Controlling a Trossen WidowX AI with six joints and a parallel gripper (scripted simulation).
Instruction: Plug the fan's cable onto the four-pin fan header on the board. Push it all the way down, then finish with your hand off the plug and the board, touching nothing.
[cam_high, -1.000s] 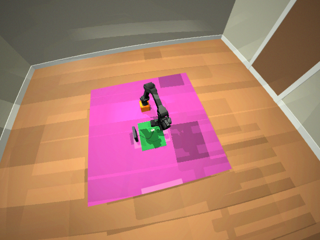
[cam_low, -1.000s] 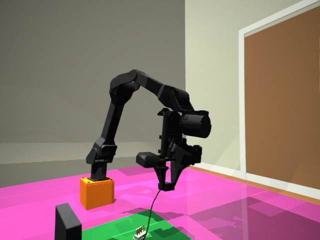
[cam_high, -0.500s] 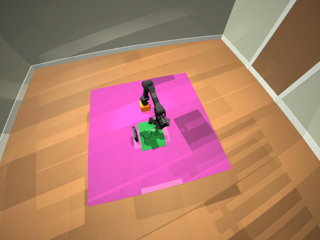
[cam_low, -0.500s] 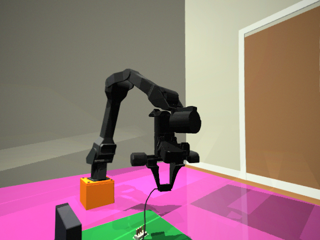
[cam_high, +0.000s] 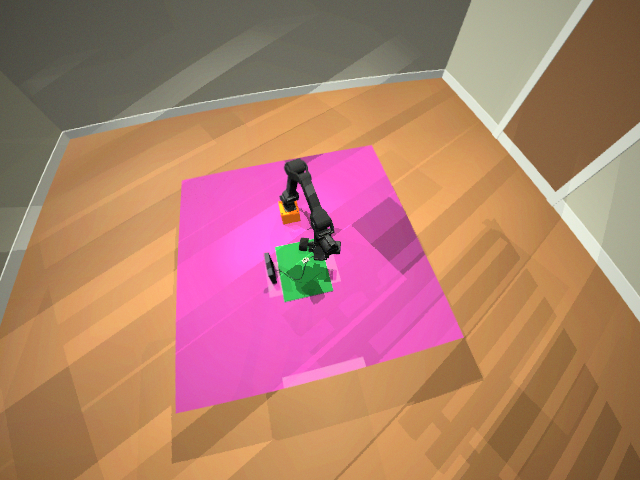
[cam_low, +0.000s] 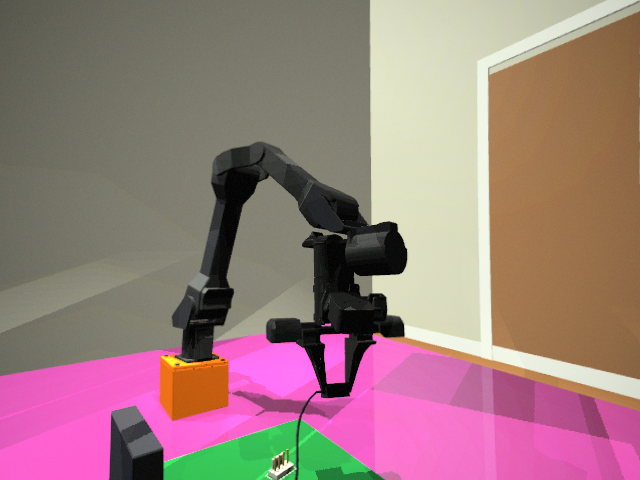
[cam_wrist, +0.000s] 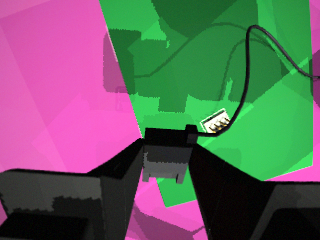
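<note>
Now: gripper tip 40 mm past the four-pin header, 60 mm to the left of it and 100 mm above it. The rest, counted from my gripper tip: fan plug (10 mm behind); green board (10 mm behind, 90 mm to the right, 110 mm below); dark fan (40 mm behind, 240 mm to the right, 40 mm below).
</note>
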